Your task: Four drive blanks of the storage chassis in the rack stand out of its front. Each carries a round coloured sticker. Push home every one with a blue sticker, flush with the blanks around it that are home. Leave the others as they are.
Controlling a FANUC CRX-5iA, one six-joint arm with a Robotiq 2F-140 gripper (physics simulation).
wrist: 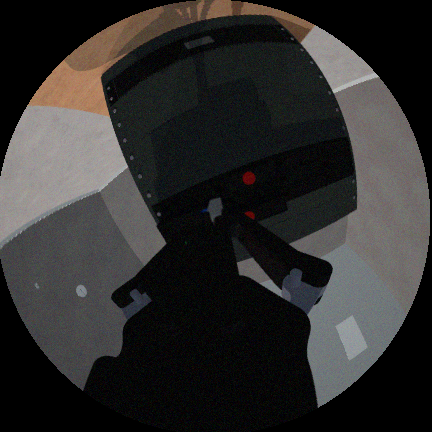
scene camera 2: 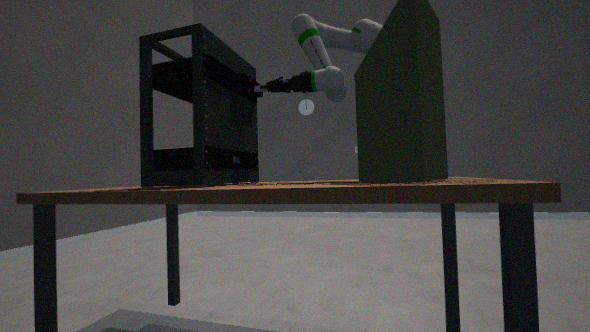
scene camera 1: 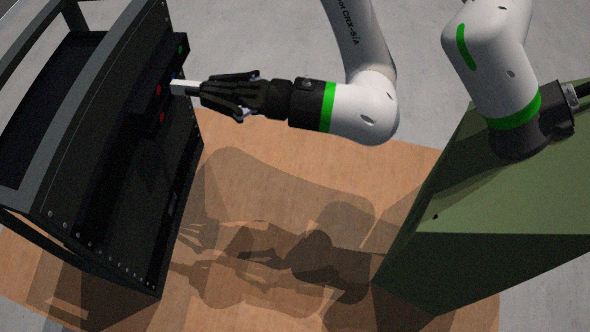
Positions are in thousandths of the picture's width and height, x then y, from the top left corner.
Labels:
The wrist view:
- my gripper: 501,478
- rack: 538,249
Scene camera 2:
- rack: 372,252
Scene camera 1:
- my gripper: 292,261
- rack: 179,468

